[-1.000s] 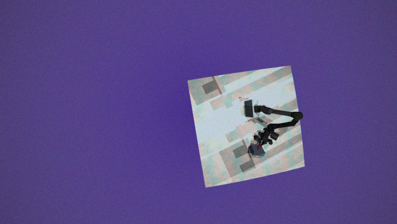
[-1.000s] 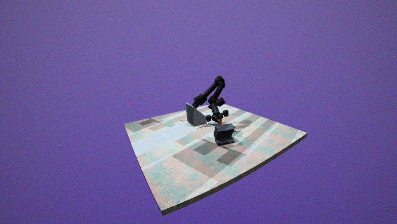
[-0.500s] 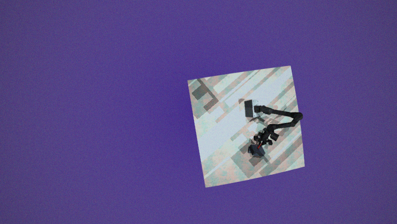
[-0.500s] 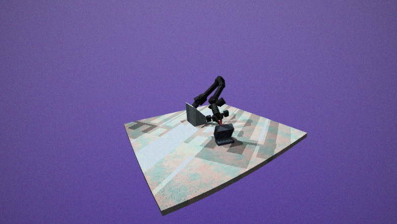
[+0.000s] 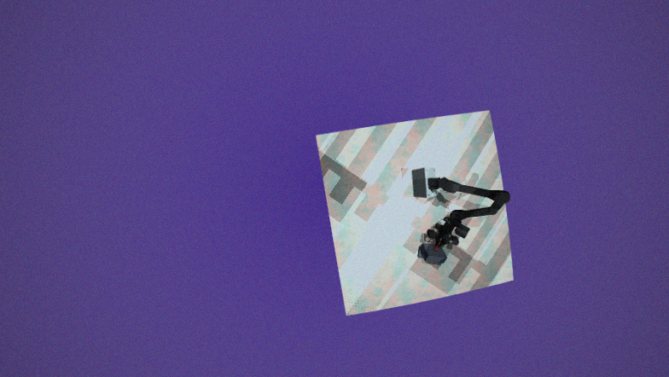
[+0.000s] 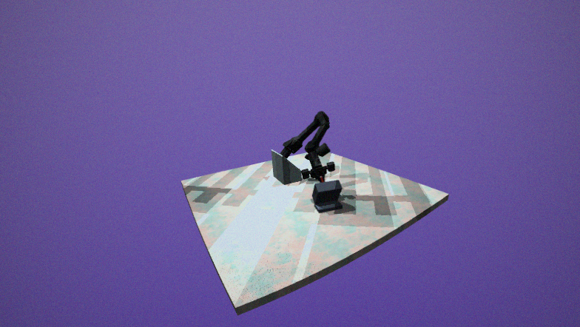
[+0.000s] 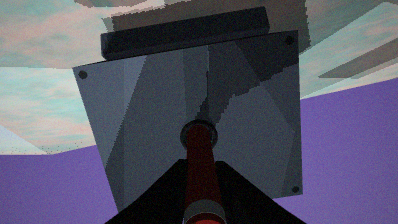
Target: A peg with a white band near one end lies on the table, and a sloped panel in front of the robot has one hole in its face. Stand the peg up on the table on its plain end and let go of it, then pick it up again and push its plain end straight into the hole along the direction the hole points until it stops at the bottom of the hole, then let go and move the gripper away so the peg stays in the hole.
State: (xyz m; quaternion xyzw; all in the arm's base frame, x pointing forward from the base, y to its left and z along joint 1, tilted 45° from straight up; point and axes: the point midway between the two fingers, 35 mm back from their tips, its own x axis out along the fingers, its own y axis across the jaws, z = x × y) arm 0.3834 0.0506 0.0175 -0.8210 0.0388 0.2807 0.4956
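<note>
The sloped grey panel is 6 cm ahead of my gripper tip, 3 cm below it and 1 cm to the right of it. From my gripper tip the other things lie so: red peg: 1 cm behind, 1 cm above.
</note>
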